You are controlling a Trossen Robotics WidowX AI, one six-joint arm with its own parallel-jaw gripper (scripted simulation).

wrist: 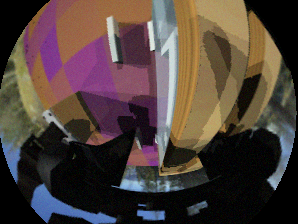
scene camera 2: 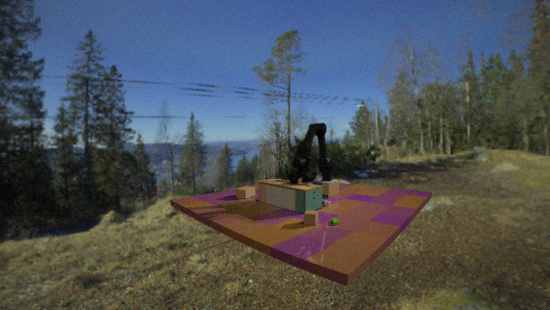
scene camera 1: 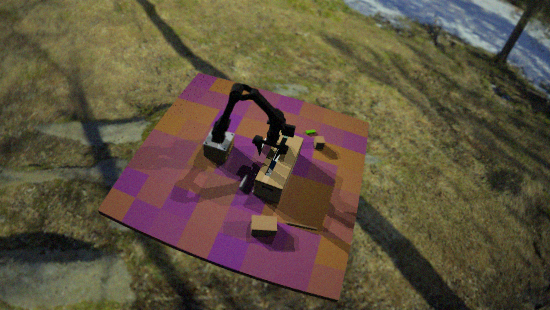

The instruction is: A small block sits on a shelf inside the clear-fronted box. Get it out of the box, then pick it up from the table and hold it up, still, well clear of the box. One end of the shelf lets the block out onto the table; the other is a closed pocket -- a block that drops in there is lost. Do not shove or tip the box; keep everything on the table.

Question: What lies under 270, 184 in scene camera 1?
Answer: A long wooden box.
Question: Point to a long wooden box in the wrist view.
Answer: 213, 75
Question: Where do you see a long wooden box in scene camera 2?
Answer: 299, 197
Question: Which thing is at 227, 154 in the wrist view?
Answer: My gripper.
